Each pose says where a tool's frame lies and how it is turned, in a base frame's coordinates. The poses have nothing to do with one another.
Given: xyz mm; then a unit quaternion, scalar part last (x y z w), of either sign.
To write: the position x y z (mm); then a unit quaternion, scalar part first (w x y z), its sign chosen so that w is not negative. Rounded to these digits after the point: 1 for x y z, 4 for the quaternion.
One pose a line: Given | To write
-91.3 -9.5 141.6 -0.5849 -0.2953 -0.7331 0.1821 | -91.3 -9.5 141.6 0.1821 -0.5849 -0.2953 -0.7331
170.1 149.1 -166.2 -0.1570 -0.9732 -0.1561 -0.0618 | 170.1 149.1 -166.2 0.0618 0.1570 0.9732 0.1561
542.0 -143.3 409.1 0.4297 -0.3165 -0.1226 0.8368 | 542.0 -143.3 409.1 0.8368 0.4297 -0.3165 -0.1226
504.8 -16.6 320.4 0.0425 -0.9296 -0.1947 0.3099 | 504.8 -16.6 320.4 0.3099 0.0425 -0.9296 -0.1947
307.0 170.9 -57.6 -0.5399 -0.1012 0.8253 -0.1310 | 307.0 170.9 -57.6 0.1310 0.5399 0.1012 -0.8253
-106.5 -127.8 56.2 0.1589 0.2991 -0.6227 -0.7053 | -106.5 -127.8 56.2 0.7053 -0.1589 -0.2991 0.6227
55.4 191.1 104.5 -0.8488 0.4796 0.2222 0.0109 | 55.4 191.1 104.5 0.0109 -0.8488 0.4796 0.2222
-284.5 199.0 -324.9 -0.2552 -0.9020 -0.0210 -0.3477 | -284.5 199.0 -324.9 0.3477 0.2552 0.9020 0.0210
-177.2 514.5 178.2 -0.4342 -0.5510 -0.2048 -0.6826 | -177.2 514.5 178.2 0.6826 0.4342 0.5510 0.2048
